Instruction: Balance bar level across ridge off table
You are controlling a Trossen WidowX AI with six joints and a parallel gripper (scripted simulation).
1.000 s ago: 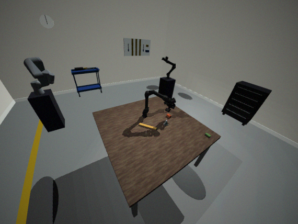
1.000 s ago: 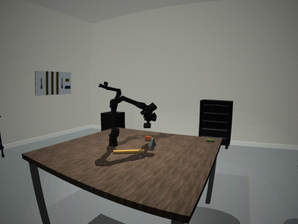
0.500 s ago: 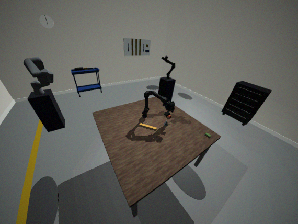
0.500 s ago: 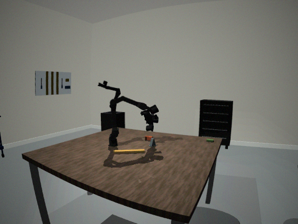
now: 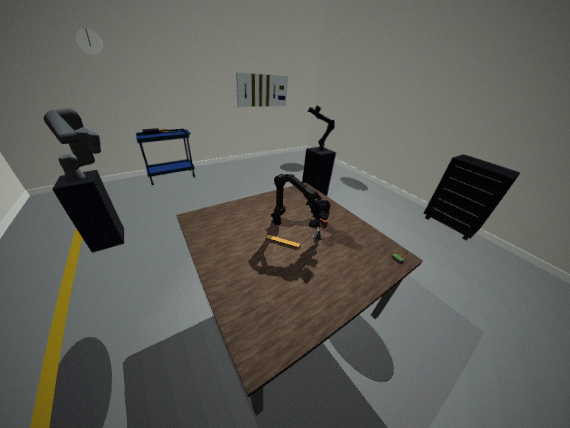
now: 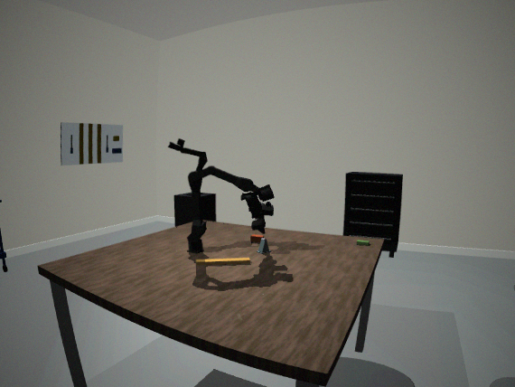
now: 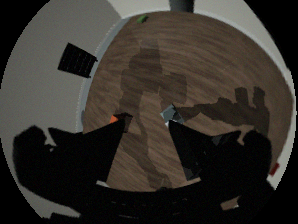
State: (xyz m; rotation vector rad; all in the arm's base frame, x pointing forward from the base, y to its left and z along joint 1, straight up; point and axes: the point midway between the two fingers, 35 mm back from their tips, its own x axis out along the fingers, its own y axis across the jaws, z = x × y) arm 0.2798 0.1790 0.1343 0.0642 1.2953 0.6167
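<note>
Now: gripper tip 280 mm to the left of the bar, 100 mm above it and 70 mm past it. The rest, counted from my gripper tip: orange block (120 mm to the left, 100 mm behind, 90 mm below); green block (460 mm ahead, 310 mm to the left, 100 mm below).
</note>
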